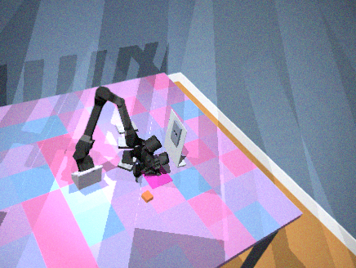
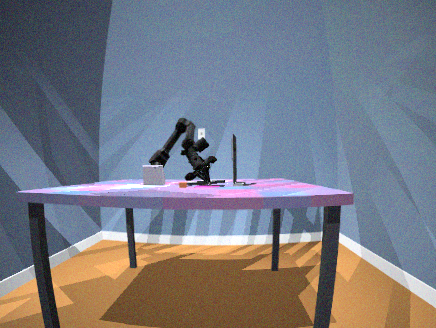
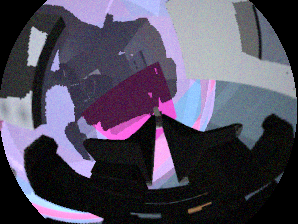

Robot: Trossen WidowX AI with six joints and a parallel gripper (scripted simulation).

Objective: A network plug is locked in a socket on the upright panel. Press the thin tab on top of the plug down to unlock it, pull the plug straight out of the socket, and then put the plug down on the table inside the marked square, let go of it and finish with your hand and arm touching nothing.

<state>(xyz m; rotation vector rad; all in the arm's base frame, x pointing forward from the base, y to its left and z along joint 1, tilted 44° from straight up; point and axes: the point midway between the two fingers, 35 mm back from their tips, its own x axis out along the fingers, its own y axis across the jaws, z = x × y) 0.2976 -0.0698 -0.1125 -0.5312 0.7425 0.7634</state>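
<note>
Now: gripper tip right at the network plug. Also, from my gripper tip: orange block: 120 mm behind, 90 mm to the right, 10 mm below; upright panel: 140 mm ahead, 100 mm above, 80 mm to the left; marked square: 20 mm below, 10 mm behind.
</note>
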